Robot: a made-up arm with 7 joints. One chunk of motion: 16 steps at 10 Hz.
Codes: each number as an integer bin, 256 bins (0 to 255) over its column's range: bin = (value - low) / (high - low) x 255, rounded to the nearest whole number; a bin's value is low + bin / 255 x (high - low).
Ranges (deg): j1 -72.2..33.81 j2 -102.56..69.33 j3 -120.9..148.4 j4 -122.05..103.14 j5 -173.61..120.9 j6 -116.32..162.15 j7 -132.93..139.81
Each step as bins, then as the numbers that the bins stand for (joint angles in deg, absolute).
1 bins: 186 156 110 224 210 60 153
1 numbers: 5.12 2.60 -4.73 75.76 68.93 -50.80 30.71
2 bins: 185 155 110 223 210 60 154
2 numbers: 4.71 1.92 -4.73 74.88 68.93 -50.80 31.78
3 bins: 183 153 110 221 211 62 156
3 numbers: 3.88 0.57 -4.73 73.11 70.08 -48.61 33.92
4 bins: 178 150 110 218 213 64 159
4 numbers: 1.80 -1.45 -4.73 70.47 72.39 -46.43 37.13
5 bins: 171 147 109 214 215 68 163
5 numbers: -1.11 -3.47 -5.79 66.93 74.70 -42.06 41.41
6 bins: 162 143 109 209 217 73 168
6 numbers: -4.85 -6.17 -5.79 62.52 77.01 -36.60 46.76
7 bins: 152 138 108 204 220 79 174
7 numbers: -9.01 -9.54 -6.84 58.10 80.48 -30.05 53.17
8 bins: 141 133 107 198 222 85 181
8 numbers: -13.58 -12.91 -7.90 52.80 82.79 -23.50 60.66
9 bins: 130 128 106 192 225 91 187
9 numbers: -18.16 -16.28 -8.96 47.50 86.25 -16.94 67.08
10 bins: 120 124 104 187 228 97 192
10 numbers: -22.31 -18.97 -11.07 43.09 89.72 -10.39 72.43
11 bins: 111 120 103 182 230 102 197
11 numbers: -26.05 -21.67 -12.12 38.67 92.03 -4.93 77.78
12 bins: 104 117 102 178 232 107 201
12 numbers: -28.96 -23.69 -13.18 35.14 94.34 0.53 82.05
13 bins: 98 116 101 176 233 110 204
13 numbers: -31.46 -24.37 -14.24 33.38 95.49 3.80 85.26
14 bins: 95 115 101 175 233 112 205
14 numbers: -32.71 -25.04 -14.24 32.49 95.49 5.99 86.33
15 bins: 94 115 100 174 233 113 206
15 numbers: -33.12 -25.04 -15.29 31.61 95.49 7.08 87.40
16 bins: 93 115 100 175 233 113 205
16 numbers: -33.54 -25.04 -15.29 32.49 95.49 7.08 86.33
